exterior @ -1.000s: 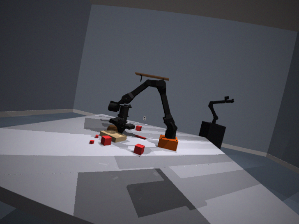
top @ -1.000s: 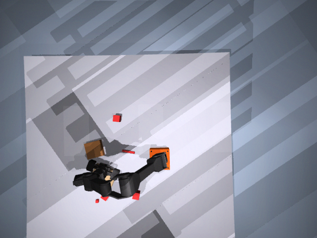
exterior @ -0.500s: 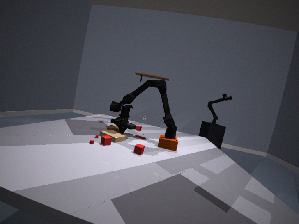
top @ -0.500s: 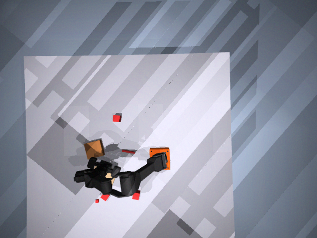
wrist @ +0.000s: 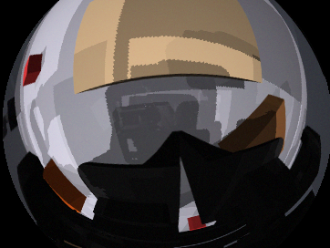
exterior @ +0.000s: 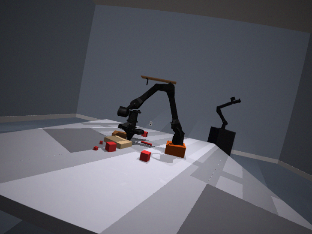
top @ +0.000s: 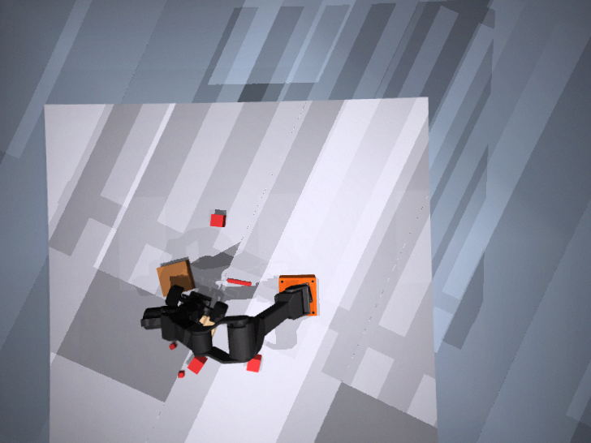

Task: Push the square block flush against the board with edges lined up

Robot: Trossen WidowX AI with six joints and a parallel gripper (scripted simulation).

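The brown square block is 90 mm to the right of my gripper tip, 80 mm ahead of it and 10 mm above it. Round my gripper tip: tan board (80 mm to the left, 50 mm ahead, 10 mm above); flat red piece (120 mm behind, 20 mm to the right).
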